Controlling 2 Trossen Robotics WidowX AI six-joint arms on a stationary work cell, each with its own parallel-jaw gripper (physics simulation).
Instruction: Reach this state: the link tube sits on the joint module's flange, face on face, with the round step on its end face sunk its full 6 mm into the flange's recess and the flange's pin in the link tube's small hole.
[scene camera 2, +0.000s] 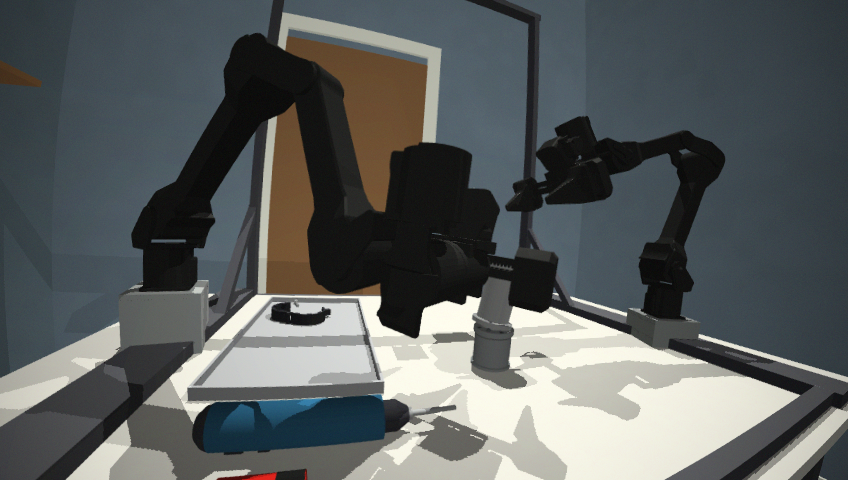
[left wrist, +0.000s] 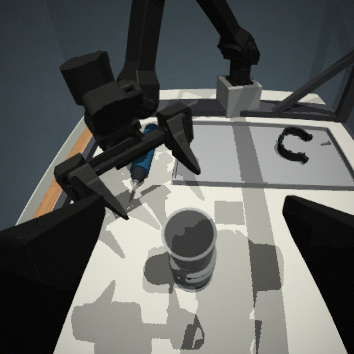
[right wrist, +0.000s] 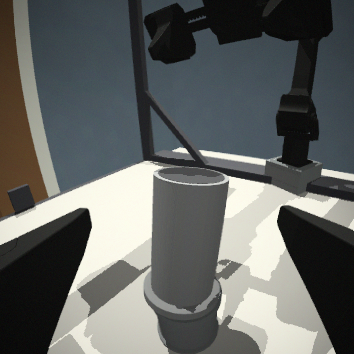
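Observation:
The grey link tube stands on end on the joint module, its collar over the module's flange. In scene camera 2 it seems to lean slightly, its collar a little higher at the picture's left. The step, recess, pin and small hole are hidden, so I cannot tell whether they are engaged. My right gripper is open, its fingers apart on either side of the tube in its wrist view. My left gripper is open and empty, higher up behind the tube.
A shallow grey tray holds a black open ring clamp and a small screw. A blue screwdriver lies before the tray in scene camera 2. Part of a red object shows at the bottom edge.

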